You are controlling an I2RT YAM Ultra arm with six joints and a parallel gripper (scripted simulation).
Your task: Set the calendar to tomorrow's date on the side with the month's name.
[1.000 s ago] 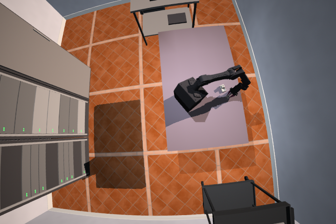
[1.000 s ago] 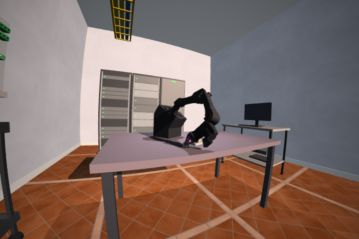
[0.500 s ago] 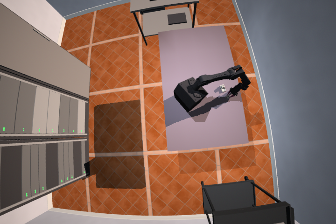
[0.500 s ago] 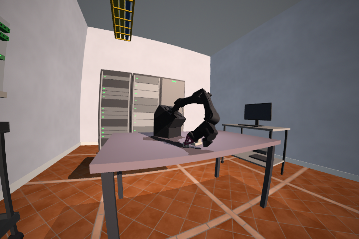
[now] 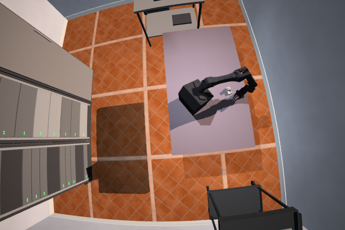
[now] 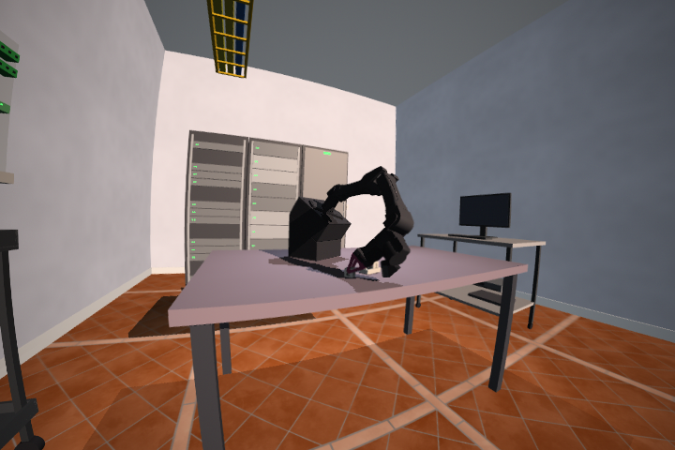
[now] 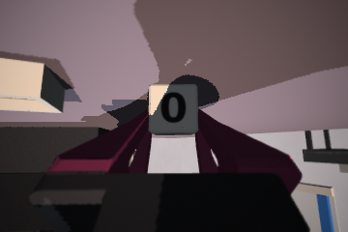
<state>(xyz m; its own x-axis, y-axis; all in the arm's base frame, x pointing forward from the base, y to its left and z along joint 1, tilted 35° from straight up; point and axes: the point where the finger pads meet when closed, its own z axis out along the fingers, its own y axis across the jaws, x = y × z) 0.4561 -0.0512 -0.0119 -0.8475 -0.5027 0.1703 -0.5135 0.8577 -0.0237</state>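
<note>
Right now the cream tray is 110 mm to the left of my hand, 40 mm behind it and 20 mm below it. The rest, counted from my hand: cream digit cube (10 mm below).
</note>
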